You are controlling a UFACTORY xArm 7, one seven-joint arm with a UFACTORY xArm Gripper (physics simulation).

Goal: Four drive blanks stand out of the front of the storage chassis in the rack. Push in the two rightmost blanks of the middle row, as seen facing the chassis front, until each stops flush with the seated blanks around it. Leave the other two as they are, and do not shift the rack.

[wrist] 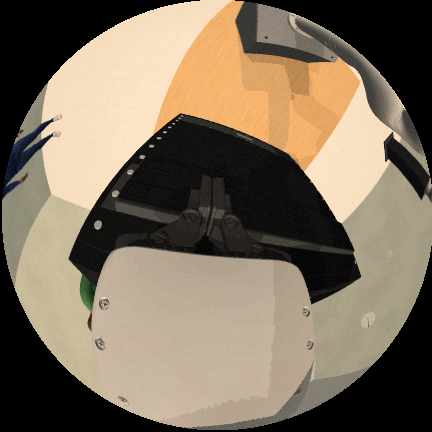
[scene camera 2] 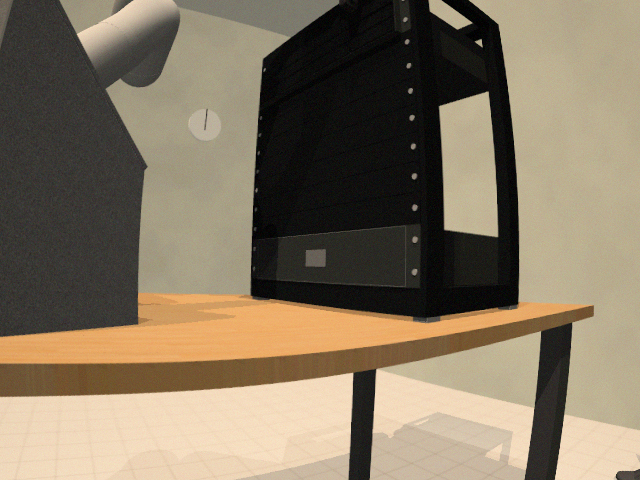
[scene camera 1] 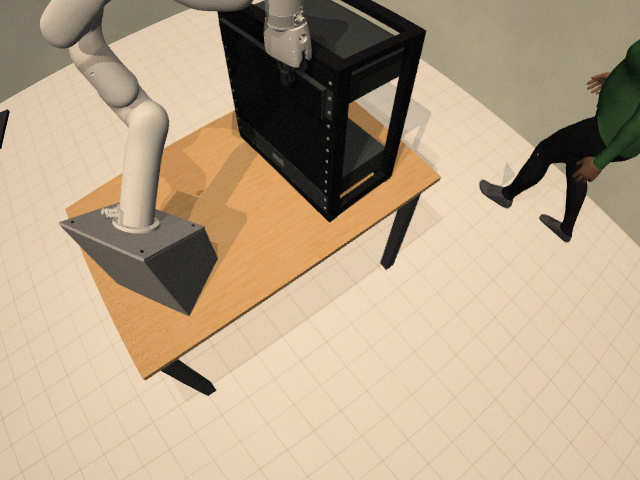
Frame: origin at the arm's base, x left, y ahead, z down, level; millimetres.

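Seen in the pictures: gripper, fingertip midpoint: (wrist: 208, 189) (scene camera 2: 348, 8) (scene camera 1: 288, 82); arm's base at its link origin: (scene camera 2: 36, 98) (scene camera 1: 135, 224).
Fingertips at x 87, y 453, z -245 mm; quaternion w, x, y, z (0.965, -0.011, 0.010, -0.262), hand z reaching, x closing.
Offsets run from my fingertips to a thing's top centre. "*": to the spot under its first point. Level surfaces: height alone.
The black rack (scene camera 1: 338, 155) (scene camera 2: 432, 206) stands upright on the table. The storage chassis sits high in it; its side ear {dx -72, dy +74, dz -12 mm} (scene camera 1: 326, 104) (scene camera 2: 402, 18) and a long grey top edge (wrist: 145, 211) show. Its front is very dark. A faint blank outline {* dx -52, dy +46, dz +4 mm} (wrist: 136, 190) shows left of the fingers in the wrist view; which blanks stand out, and how far, I cannot tell. My gripper (scene camera 1: 287, 81) (wrist: 208, 189) is shut and empty, its fingertips at or close before the chassis front. They hide part of it; contact is not clear. In scene camera 2, the gripper shows partly at the top edge.
The arm's grey base block (scene camera 1: 134, 245) (scene camera 2: 72, 206) (wrist: 285, 47) stands on the wooden table {dz +524 mm} (scene camera 1: 268, 258) (scene camera 2: 310, 348) (wrist: 200, 75), before the rack. A lower unit with a light label {* dx +142, dy -13, dz +431 mm} (scene camera 2: 315, 257) fills the rack's bottom. A person in green (scene camera 1: 615, 113) is beyond the table's right side.
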